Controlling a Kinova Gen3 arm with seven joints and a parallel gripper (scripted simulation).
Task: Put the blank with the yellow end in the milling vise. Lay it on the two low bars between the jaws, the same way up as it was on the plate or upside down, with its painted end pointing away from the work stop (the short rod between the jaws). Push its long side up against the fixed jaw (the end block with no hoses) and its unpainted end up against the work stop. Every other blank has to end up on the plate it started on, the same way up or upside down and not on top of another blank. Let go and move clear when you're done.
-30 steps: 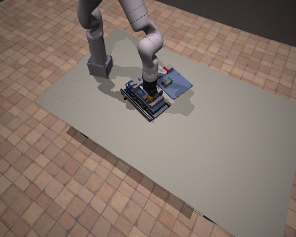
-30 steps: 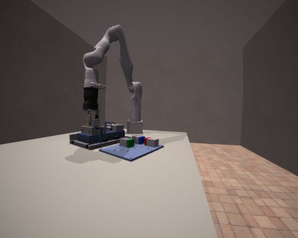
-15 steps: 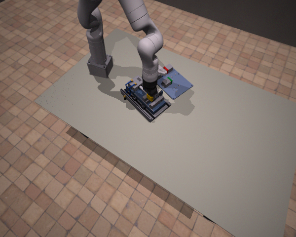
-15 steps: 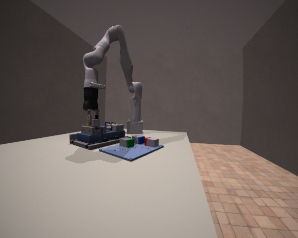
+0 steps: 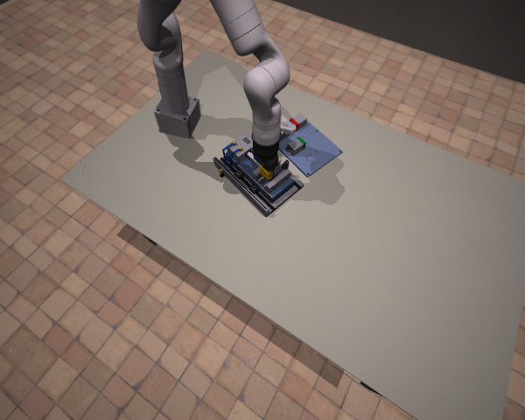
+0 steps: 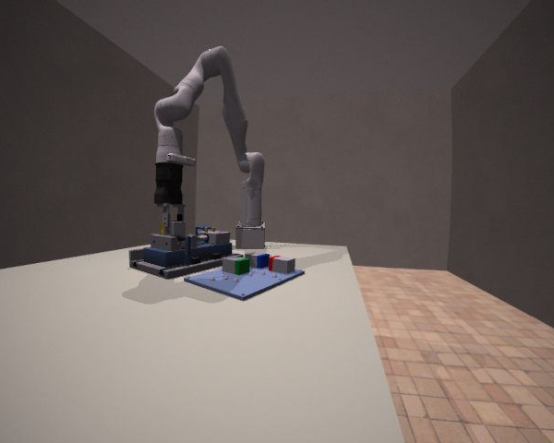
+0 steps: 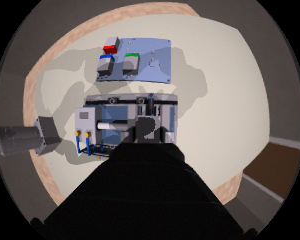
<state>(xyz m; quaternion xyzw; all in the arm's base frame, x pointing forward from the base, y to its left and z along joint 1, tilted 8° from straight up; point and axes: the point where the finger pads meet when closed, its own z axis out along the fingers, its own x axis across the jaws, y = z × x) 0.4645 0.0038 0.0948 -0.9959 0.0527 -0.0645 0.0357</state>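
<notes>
My hand is 2 cm above the yellow-ended blank. Also, from my hand: green-ended blank: 3 cm behind, 20 cm to the left, 11 cm below; then fixed jaw: 4 cm ahead, 6 cm below; then milling vise: 6 cm behind, 1 cm to the left, 10 cm below.
</notes>
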